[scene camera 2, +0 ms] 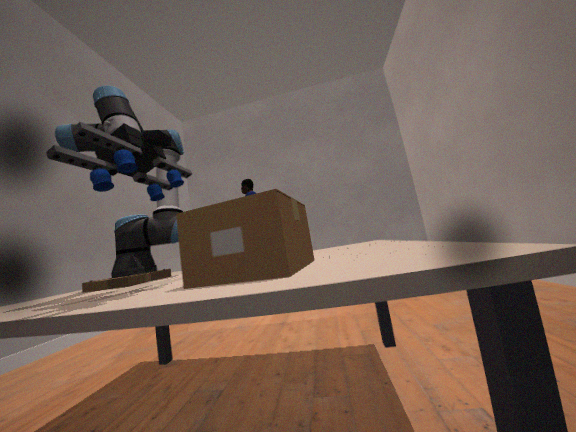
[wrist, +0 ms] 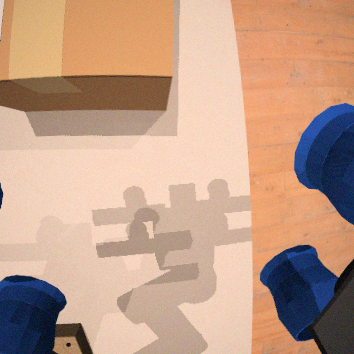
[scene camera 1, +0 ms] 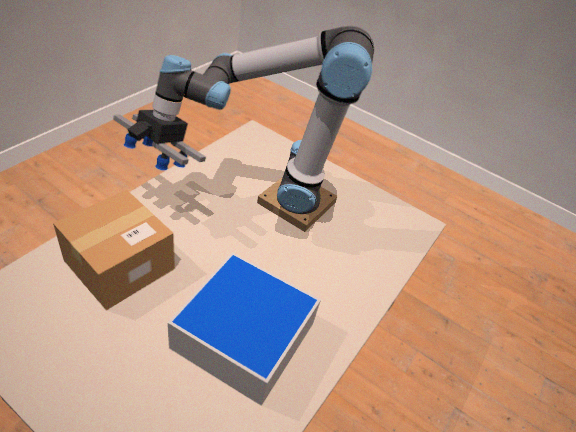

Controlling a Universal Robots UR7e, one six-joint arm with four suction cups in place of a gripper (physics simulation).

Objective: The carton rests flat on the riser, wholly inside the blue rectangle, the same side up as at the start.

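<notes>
The brown carton [scene camera 1: 115, 255] [scene camera 2: 245, 240] [wrist: 117, 40] rests upright on the table, its taped top with a white barcode label facing up. It stands apart from the riser. The grey riser [scene camera 1: 215, 355] carries the blue rectangle [scene camera 1: 245, 315] on its top, with nothing on it. Neither riser nor rectangle shows in the scene camera 2 view or the wrist view. My gripper [scene camera 1: 155, 150] [scene camera 2: 139, 177], with four blue suction cups, is open and holds nothing. It hangs raised in the air, beyond the carton in the scene camera 1 view and off to its side, not touching it.
The pale table top [scene camera 1: 75, 360] [scene camera 2: 350, 260] bears the carton, the riser and the arm's wooden base plate [scene camera 1: 322, 200] [scene camera 2: 100, 285] [wrist: 62, 345]. The table's edge and the wooden floor [wrist: 290, 60] show at the right in the wrist view. A person's head [scene camera 2: 247, 186] shows behind the carton.
</notes>
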